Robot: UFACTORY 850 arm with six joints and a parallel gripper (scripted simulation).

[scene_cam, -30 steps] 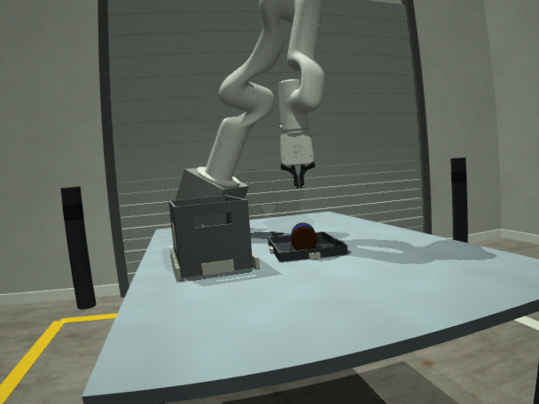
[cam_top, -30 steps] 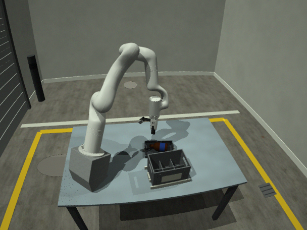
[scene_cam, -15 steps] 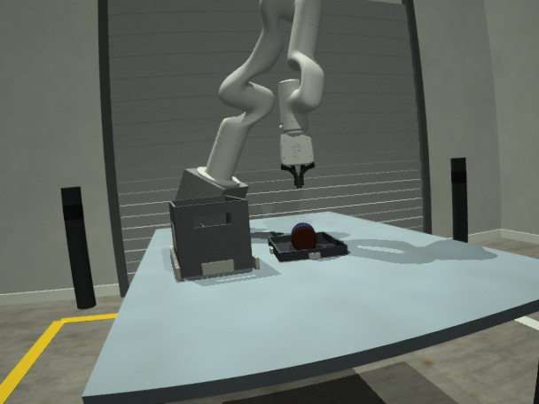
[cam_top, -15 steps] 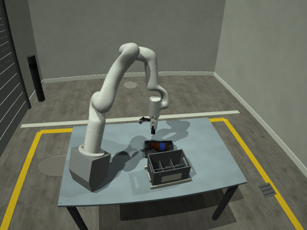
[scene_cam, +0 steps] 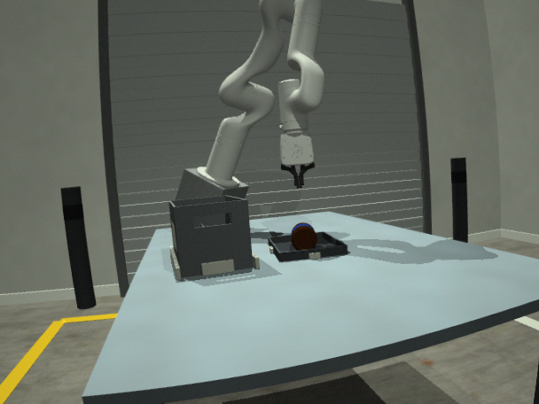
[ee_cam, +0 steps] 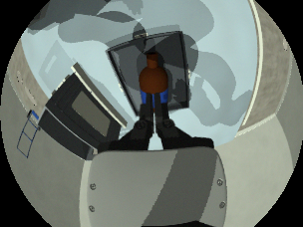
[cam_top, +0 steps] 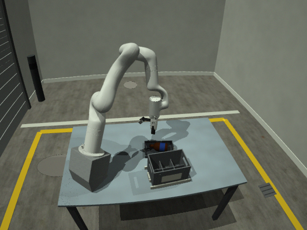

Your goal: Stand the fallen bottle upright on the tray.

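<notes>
The bottle lies 160 mm below my hand, 50 mm ahead of it and 10 mm to the right of it. Also, from my hand: crate (300 mm to the right, 120 mm below, 70 mm ahead); then tray (190 mm below, 60 mm ahead, 10 mm to the right).
</notes>
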